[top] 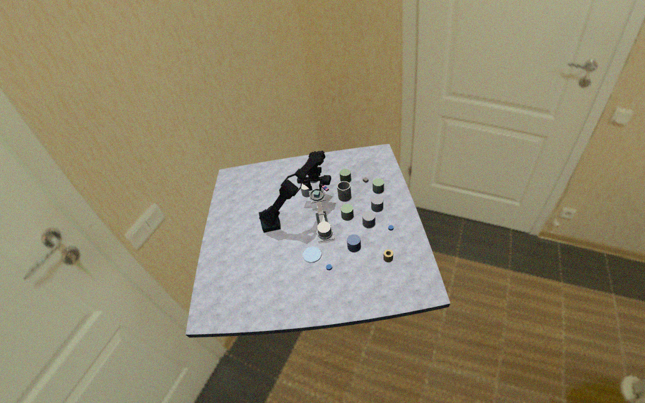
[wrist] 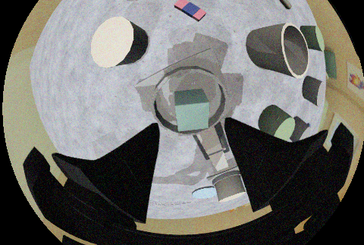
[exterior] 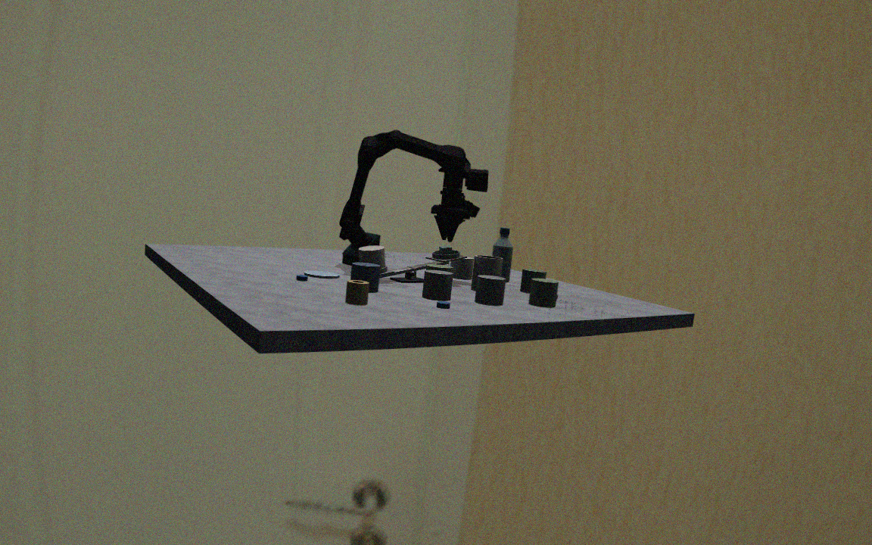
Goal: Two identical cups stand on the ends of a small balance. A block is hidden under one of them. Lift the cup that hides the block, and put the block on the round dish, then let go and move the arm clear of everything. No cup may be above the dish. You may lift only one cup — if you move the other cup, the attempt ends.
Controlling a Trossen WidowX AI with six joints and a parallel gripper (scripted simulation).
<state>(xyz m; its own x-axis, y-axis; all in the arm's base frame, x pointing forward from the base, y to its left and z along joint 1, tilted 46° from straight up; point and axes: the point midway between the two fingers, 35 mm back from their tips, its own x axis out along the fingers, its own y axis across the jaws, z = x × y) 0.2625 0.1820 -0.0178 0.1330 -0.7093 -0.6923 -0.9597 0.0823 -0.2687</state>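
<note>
Right now the greenish block is 30 mm below my gripper tip. From my gripper tip the other things lie so: balance beam 20 mm ahead, 120 mm to the right, 80 mm below; pale blue round dish 50 mm behind, 370 mm to the right, 120 mm below.
</note>
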